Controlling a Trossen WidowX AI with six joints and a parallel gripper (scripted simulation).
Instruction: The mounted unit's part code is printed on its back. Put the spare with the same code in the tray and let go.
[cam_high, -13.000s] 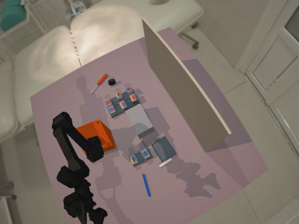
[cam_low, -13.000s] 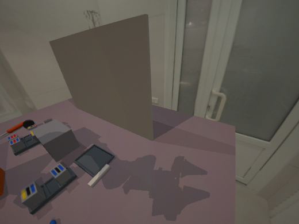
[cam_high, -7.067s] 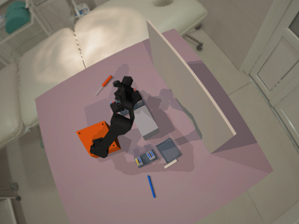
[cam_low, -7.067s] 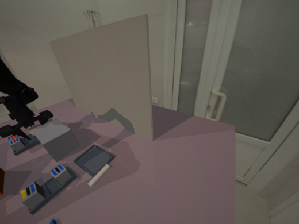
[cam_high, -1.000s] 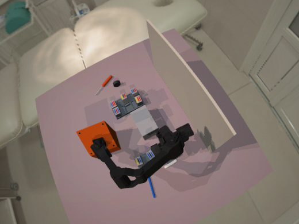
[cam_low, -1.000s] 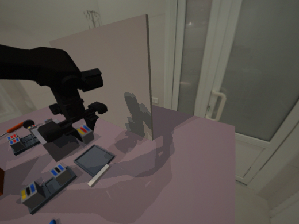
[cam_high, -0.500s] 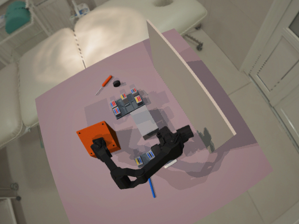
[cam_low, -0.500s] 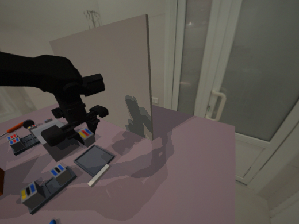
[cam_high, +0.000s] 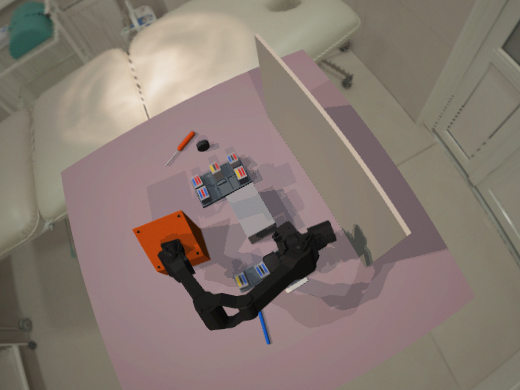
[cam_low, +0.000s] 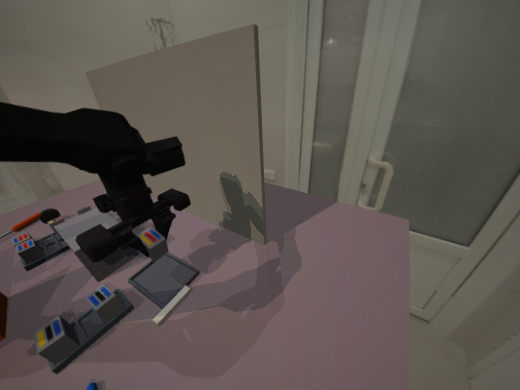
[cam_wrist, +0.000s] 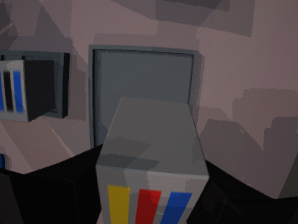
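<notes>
The dark tray lies 10 mm behind my gripper tip and 80 mm below it. The rest, counted from my gripper tip: spare: 30 mm above; then rack: 150 mm behind, 10 mm to the right, 70 mm below; then white bar: 20 mm behind, 80 mm to the right, 80 mm below.
</notes>
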